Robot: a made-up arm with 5 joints.
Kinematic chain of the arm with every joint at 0, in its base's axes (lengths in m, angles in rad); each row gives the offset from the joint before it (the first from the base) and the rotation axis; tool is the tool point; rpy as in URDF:
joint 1: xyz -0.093 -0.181 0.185 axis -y
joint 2: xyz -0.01 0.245 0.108 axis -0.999 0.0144 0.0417
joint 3: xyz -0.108 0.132 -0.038 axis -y
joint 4: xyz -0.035 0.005 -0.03 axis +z
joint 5: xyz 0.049 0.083 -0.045 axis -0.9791 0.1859 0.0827
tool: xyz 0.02 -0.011 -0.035 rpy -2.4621 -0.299 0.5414
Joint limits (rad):
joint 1: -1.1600..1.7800
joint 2: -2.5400..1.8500
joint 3: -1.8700..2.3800
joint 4: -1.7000..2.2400
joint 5: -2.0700..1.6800
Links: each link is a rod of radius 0.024 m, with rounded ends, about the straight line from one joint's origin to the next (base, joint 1, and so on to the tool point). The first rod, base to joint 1, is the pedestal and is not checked.
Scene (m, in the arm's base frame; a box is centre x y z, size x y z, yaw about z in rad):
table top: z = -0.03
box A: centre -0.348 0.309 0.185 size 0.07 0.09 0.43 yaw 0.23
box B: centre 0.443 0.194 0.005 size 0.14 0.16 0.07 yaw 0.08
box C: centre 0.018 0.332 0.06 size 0.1 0.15 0.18 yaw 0
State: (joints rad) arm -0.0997 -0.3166 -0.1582 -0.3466 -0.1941
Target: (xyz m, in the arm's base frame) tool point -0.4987 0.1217 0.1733
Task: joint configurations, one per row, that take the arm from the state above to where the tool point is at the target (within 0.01 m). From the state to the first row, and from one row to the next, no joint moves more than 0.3 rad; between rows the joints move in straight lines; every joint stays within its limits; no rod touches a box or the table.
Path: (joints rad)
1: -0.0378 -0.5822 -0.1099 -0.3172 -0.2292
2: 0.0241 -0.8478 -0.0616 -0.2879 -0.2644
3: 0.0859 -1.1135 -0.0133 -0.2585 -0.2995
4: 0.1478 -1.3791 0.0350 -0.2291 -0.3347
5: 0.2097 -1.6447 0.0833 -0.1998 -0.3698
6: 0.2716 -1.9103 0.1316 -0.1704 -0.4050
7: 0.4989 -1.9128 -0.0932 -0.0877 -0.3405
8: 0.7261 -1.9154 -0.3179 -0.0051 -0.2761
9: 0.9534 -1.9179 -0.5427 0.0776 -0.2116
10: 1.1807 -1.9204 -0.7674 0.1603 -0.1472

